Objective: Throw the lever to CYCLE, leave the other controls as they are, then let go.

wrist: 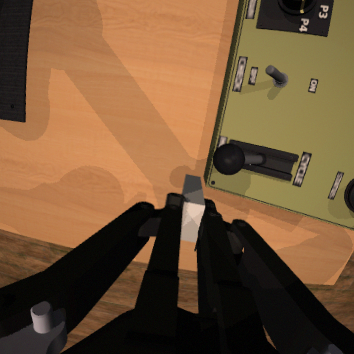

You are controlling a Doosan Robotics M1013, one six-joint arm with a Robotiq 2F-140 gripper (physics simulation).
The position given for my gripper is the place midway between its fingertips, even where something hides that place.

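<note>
My gripper (pixel 189 188) is there for me to see, and so is a ball knob (pixel 228 158).
</note>
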